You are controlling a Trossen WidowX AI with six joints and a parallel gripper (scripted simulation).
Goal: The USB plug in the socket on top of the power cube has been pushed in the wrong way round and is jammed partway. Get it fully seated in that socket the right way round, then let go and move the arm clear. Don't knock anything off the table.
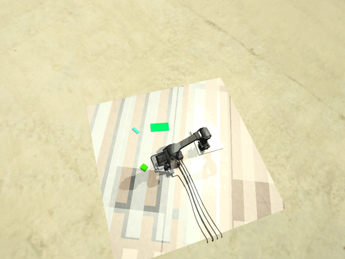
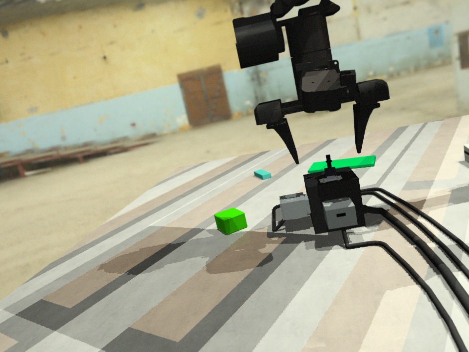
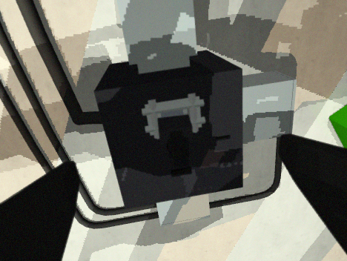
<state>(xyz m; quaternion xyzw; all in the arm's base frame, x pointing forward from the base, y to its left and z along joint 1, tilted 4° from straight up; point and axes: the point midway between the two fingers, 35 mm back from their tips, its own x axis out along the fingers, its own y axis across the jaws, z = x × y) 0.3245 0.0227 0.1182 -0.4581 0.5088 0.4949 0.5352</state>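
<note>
Right now my gripper tip is 20 mm above the USB plug. Round my gripper tip: green block 180 mm ahead, 90 mm below, 70 mm to the right; flat green slab 350 mm to the right, 100 mm below, 80 mm behind.
</note>
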